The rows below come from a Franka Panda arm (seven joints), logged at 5 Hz.
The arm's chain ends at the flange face. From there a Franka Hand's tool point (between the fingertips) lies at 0.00 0.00 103.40 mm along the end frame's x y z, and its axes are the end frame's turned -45 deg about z.
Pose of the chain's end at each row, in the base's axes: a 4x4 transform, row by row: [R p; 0 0 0 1], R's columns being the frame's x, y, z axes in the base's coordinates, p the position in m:
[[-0.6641 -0.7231 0.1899 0.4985], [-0.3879 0.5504 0.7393 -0.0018], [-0.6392 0.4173 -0.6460 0.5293], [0 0 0 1]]
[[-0.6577 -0.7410 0.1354 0.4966], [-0.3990 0.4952 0.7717 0.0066], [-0.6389 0.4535 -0.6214 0.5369], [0 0 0 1]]
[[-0.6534 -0.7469 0.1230 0.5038], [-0.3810 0.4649 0.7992 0.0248], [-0.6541 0.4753 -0.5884 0.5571], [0 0 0 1]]
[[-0.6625 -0.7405 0.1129 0.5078], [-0.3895 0.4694 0.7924 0.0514], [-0.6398 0.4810 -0.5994 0.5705], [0 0 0 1]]
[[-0.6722 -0.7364 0.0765 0.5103], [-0.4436 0.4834 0.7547 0.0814], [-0.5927 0.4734 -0.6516 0.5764], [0 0 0 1]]
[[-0.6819 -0.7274 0.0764 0.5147], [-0.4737 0.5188 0.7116 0.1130], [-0.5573 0.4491 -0.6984 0.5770], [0 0 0 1]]
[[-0.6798 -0.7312 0.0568 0.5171], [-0.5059 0.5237 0.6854 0.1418], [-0.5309 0.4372 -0.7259 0.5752], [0 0 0 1]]
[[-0.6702 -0.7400 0.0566 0.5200], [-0.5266 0.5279 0.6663 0.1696], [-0.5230 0.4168 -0.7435 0.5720], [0 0 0 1]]
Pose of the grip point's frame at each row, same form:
[[0.0417 -0.9809 0.1899 0.5181], [-0.6635 0.1149 0.7393 0.0746], [-0.7471 -0.1569 -0.6460 0.4625], [0 0 0 1]]
[[0.0589 -0.9890 0.1354 0.5106], [-0.6323 0.0680 0.7717 0.0864], [-0.7724 -0.1311 -0.6214 0.4726], [0 0 0 1]]
[[0.0661 -0.9902 0.1230 0.5165], [-0.5981 0.0593 0.7992 0.1074], [-0.7986 -0.1264 -0.5884 0.4963], [0 0 0 1]]
[[0.0552 -0.9921 0.1129 0.5195], [-0.6073 0.0565 0.7924 0.1333], [-0.7925 -0.1123 -0.5994 0.5085], [0 0 0 1]]
[[0.0454 -0.9960 0.0765 0.5182], [-0.6555 0.0281 0.7547 0.1594], [-0.7538 -0.0844 -0.6516 0.5090], [0 0 0 1]]
[[0.0322 -0.9965 0.0764 0.5226], [-0.7018 0.0319 0.7116 0.1866], [-0.7116 -0.0765 -0.6984 0.5048], [0 0 0 1]]
[[0.0363 -0.9977 0.0568 0.5230], [-0.7280 0.0126 0.6854 0.2127], [-0.6846 -0.0663 -0.7259 0.5001], [0 0 0 1]]
[[0.0494 -0.9972 0.0566 0.5259], [-0.7456 0.0009 0.6663 0.2385], [-0.6645 -0.0751 -0.7435 0.4951], [0 0 0 1]]

